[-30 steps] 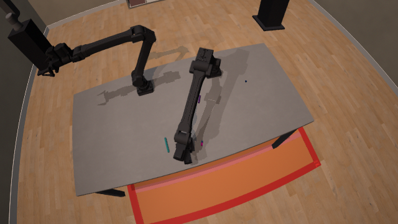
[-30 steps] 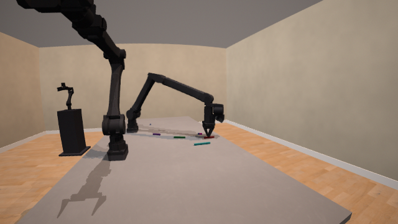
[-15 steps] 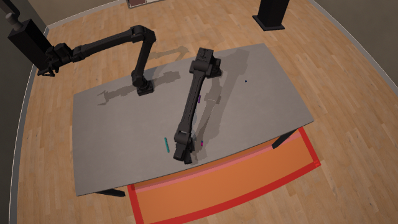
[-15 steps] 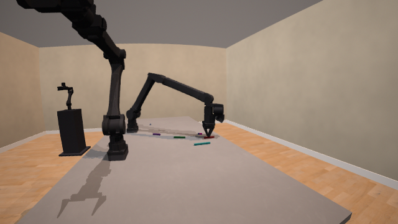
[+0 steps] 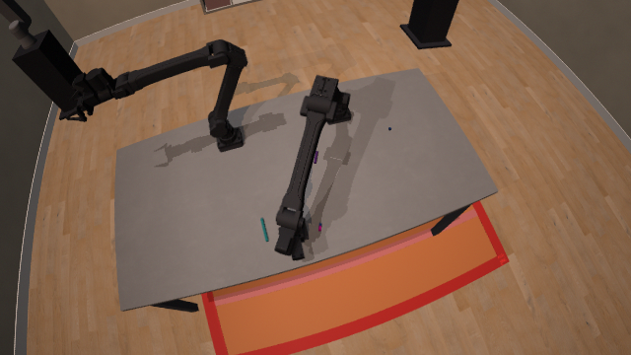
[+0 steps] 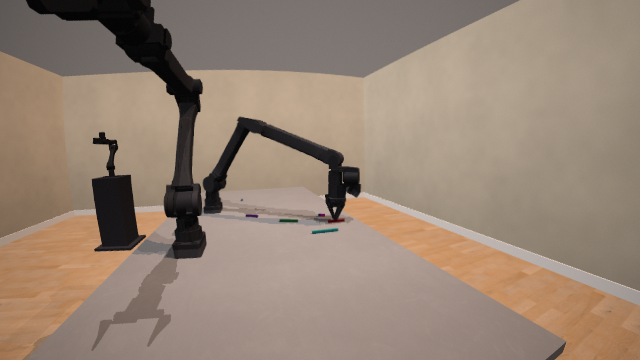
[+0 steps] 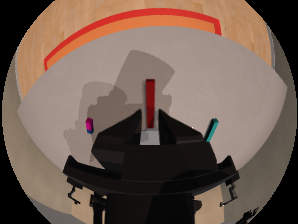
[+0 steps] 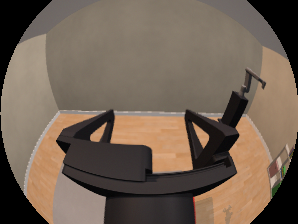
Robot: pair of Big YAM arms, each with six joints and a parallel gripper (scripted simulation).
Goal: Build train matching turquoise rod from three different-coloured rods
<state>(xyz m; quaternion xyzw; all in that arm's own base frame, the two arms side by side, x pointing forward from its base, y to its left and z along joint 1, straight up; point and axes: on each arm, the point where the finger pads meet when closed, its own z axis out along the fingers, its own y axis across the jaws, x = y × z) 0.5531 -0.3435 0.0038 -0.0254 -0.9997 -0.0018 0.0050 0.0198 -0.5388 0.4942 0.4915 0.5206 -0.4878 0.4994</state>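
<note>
The red rod is 2 cm below my left hand and 1 cm ahead of it. The rest, counted from my left hand: turquoise rod 11 cm to the right, 8 cm behind, 2 cm below; then magenta rod 11 cm to the left, 2 cm below, 2 cm behind; then green rod 19 cm behind, 6 cm to the left, 2 cm below.
</note>
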